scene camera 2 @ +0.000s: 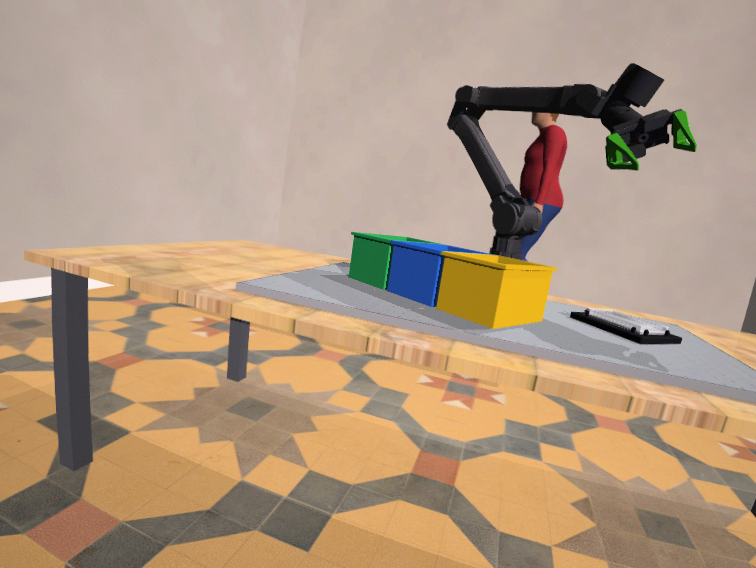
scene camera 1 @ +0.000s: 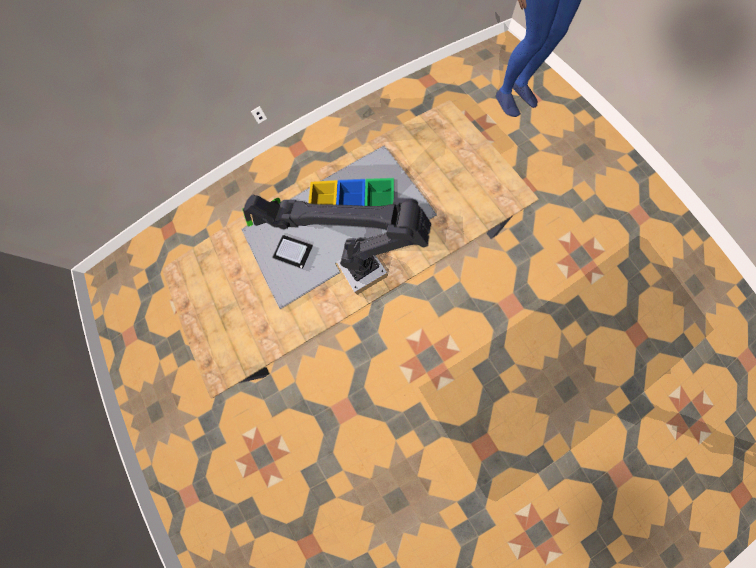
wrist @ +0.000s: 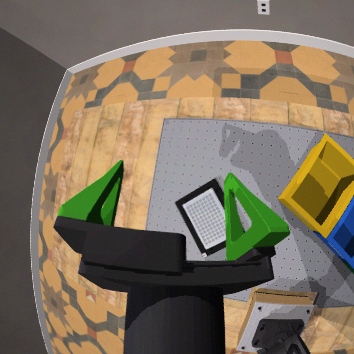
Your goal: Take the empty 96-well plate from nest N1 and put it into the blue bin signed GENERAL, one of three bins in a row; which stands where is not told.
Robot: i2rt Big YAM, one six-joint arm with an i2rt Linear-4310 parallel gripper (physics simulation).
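Frame: origin at the arm's base, x ahead, y left, z up, level; metres.
Seen in the pictures: gripper, fingertip midpoint: (scene camera 2: 666, 157) (wrist: 176, 170); arm's base, origin of the base link: (scene camera 1: 363, 266) (wrist: 277, 332).
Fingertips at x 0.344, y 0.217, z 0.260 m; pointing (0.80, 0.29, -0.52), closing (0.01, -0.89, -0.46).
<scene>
Pixels of each thing's top centre, then the offset from my fingertips to it. "spot": a spot on its surface instead. Level surfaces: height alone.
- clear 96-well plate, middle of its top: (scene camera 2: 626, 316) (wrist: 208, 219) (scene camera 1: 290, 250) dy +0.016, dx -0.071, dz -0.287 m
- black nest, surface spot: (scene camera 2: 663, 338) spot: dy +0.064, dx -0.006, dz -0.302 m
- grey perforated board, its level: dz -0.313 m
- blue bin, middle of its top: (scene camera 2: 444, 247) (scene camera 1: 350, 195) dy -0.349, dx -0.048, dz -0.213 m
- green bin, surface spot: (scene camera 2: 369, 262) spot: dy -0.497, dx -0.052, dz -0.268 m
The clear 96-well plate (scene camera 1: 292, 250) (scene camera 2: 629, 321) (wrist: 206, 217) lies flat in a black nest (scene camera 2: 663, 338) (wrist: 214, 183) on the grey perforated board (scene camera 1: 281, 293) (wrist: 172, 145). The nest's label is not readable. The blue bin (scene camera 1: 351, 192) (scene camera 2: 414, 273) (wrist: 345, 240) stands in the middle of the row, between yellow and green; no sign is readable. My gripper (scene camera 2: 664, 158) (wrist: 176, 170) is open and empty, high above the board. In the wrist view the right finger overlaps the plate's right edge. In scene camera 1 the arm mostly hides the gripper.
The yellow bin (scene camera 1: 323, 192) (scene camera 2: 470, 290) (wrist: 320, 185) is the bin nearest the nest; the green bin (scene camera 1: 380, 191) (scene camera 2: 369, 262) is at the other end. The arm base (scene camera 1: 363, 274) stands at the table's edge. A person in red (scene camera 2: 546, 164) and one in blue (scene camera 1: 537, 54) stand beyond the table.
</scene>
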